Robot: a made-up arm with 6 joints.
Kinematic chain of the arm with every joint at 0, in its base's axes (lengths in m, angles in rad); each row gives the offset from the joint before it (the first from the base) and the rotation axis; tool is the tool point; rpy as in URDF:
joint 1: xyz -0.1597 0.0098 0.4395 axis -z
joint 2: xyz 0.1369 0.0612 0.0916 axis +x
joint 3: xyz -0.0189 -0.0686 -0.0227 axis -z
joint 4: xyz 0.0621 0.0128 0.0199 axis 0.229 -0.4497 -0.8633
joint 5: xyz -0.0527 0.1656 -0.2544 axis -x
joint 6: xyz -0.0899 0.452 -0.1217 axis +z
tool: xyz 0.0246 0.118 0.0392 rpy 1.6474 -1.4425 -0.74
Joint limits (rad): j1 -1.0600..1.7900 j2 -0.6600..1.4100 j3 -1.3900..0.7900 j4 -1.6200..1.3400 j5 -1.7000..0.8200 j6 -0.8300..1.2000
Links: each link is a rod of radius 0.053 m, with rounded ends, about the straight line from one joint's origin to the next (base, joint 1, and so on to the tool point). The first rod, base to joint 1, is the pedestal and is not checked.
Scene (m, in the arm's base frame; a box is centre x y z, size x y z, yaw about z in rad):
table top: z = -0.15
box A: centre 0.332 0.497 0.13 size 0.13 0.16 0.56 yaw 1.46
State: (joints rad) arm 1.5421 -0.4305 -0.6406 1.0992 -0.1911 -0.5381
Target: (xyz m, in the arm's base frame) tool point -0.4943 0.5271 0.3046
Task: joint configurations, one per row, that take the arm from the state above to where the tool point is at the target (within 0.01 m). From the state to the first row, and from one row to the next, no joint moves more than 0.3 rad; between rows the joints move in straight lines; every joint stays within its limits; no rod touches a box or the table.
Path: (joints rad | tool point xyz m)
1: 1.5126 -0.5070 -0.6969 0.8441 -0.1809 -0.6354 | 0.5337 -0.1234 0.1574
2: 1.4832 -0.5835 -0.7532 0.5890 -0.1706 -0.7327 | 0.4107 0.0853 0.0543
3: 1.4537 -0.6600 -0.8095 0.3339 -0.1604 -0.8300 | 0.2262 0.2641 0.0148
4: 1.2137 -0.6600 -1.0998 0.2107 -0.1859 -0.5358 | -0.0855 0.5350 0.1262
5: 0.9737 -0.6600 -1.3900 0.0875 -0.2113 -0.2416 | -0.4943 0.5271 0.3046

